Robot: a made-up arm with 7 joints. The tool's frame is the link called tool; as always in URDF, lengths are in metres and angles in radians. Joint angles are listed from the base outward.
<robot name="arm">
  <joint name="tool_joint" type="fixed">
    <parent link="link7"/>
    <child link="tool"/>
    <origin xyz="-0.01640 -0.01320 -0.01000" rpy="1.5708 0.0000 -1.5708"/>
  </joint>
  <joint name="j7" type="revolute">
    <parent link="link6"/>
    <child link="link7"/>
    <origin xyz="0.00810 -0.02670 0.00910" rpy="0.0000 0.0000 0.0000"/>
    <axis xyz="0 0 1"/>
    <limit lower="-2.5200" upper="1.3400"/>
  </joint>
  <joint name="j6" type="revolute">
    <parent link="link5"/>
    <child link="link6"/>
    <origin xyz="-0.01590 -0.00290 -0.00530" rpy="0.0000 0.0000 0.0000"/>
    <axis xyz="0 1 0"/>
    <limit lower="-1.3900" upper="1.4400"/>
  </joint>
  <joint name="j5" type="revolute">
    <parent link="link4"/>
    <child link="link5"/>
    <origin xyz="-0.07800 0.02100 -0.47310" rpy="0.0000 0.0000 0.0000"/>
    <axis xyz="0 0 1"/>
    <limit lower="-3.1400" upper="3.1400"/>
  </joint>
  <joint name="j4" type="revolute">
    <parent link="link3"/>
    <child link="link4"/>
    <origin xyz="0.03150 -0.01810 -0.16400" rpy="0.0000 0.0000 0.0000"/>
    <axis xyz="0 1 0"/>
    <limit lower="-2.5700" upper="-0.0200"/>
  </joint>
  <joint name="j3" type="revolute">
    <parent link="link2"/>
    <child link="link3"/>
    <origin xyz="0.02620 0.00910 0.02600" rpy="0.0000 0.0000 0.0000"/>
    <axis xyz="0 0 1"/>
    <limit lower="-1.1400" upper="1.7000"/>
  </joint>
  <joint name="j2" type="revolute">
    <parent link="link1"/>
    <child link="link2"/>
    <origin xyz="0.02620 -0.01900 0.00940" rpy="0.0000 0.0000 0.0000"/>
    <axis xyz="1 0 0"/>
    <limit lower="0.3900" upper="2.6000"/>
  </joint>
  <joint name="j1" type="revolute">
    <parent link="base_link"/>
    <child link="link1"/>
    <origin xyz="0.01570 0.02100 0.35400" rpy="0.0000 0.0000 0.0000"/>
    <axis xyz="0 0.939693 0.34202"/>
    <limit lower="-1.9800" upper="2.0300"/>
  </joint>
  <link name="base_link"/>
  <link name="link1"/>
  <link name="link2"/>
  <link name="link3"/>
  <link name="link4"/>
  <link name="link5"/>
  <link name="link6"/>
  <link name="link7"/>
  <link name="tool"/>
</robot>
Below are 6 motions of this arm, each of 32 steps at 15 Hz.
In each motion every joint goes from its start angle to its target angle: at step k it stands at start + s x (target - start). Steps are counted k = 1, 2, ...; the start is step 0. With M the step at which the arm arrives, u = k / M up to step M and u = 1 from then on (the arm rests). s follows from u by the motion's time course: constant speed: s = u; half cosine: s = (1 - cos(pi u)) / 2; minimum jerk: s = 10 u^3 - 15 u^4 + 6 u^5.
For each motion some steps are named. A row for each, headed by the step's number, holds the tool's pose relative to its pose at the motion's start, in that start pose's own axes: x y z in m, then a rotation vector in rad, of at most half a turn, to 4 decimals.
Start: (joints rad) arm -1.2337 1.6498 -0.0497 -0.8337 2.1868 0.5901 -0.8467
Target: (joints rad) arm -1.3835 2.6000 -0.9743 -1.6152 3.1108 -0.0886 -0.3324
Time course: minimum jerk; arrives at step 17
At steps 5, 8, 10, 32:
5: 0.0464 -0.0061 -0.0382 0.0581 -0.0023 0.0063
8: 0.1094 -0.0138 -0.0519 0.0966 0.0725 -0.0209
10: 0.1218 -0.0118 -0.0288 0.0983 0.1924 -0.1095
32: 0.0808 0.0210 0.0292 0.1462 0.4688 -0.3909

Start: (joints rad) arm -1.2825 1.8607 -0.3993 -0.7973 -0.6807 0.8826 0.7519
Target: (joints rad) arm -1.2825 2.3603 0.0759 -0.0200 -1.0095 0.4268 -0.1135
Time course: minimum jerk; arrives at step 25
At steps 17, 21, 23, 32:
17: -0.3176 -0.1178 0.3264 -0.4929 -0.8413 -0.1621
21: -0.3644 -0.0957 0.3850 -0.5952 -0.9686 -0.1056
23: -0.3714 -0.0910 0.3945 -0.6115 -0.9888 -0.0932
32: -0.3725 -0.0901 0.3961 -0.6141 -0.9921 -0.0910

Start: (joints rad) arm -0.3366 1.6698 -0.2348 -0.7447 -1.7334 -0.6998 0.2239
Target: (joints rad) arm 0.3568 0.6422 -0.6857 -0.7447 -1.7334 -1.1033 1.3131
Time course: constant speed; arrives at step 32
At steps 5, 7, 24, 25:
5: -0.0007 -0.0887 -0.1176 0.2899 0.1255 0.0667
7: 0.0018 -0.1159 -0.1698 0.4024 0.1758 0.1075
24: 0.0516 -0.1332 -0.6465 1.2305 0.5402 0.7295
25: 0.0542 -0.1228 -0.6725 1.2704 0.5548 0.7788

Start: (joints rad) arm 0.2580 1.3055 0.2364 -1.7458 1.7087 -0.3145 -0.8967
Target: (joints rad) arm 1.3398 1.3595 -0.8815 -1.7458 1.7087 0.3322 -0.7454
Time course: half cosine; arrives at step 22
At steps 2, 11, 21, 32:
2: 0.0085 0.0098 0.0187 -0.0461 0.0008 0.0293
11: 0.1303 0.4369 0.2928 -1.1847 0.1571 0.6321
21: 0.1075 0.9261 0.0862 -2.3983 0.6307 1.0330
32: 0.1068 0.9295 0.0818 -2.4106 0.6377 1.0356

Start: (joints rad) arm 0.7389 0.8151 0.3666 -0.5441 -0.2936 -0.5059 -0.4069
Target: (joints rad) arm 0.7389 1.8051 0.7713 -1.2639 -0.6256 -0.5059 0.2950
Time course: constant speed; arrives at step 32
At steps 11, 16, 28, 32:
11: -0.2933 -0.0539 -0.0209 0.1584 -0.1474 -0.3510
16: -0.4243 -0.0435 -0.0673 0.2555 -0.2394 -0.4871
28: -0.6694 0.0625 -0.2645 0.5286 -0.5227 -0.7392
32: -0.7165 0.1176 -0.3497 0.6263 -0.6360 -0.7975

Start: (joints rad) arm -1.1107 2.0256 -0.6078 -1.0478 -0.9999 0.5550 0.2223
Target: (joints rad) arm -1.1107 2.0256 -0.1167 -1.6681 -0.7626 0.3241 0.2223
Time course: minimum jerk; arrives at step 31
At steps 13, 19, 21, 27, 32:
13: -0.1237 -0.0130 -0.0300 0.1092 0.2652 -0.1386
19: -0.2579 -0.0030 -0.0292 0.2337 0.4883 -0.3217
21: -0.2962 0.0050 -0.0237 0.2717 0.5426 -0.3816
27: -0.3613 0.0247 -0.0093 0.3401 0.6261 -0.4931
32: -0.3676 0.0271 -0.0076 0.3470 0.6335 -0.5047

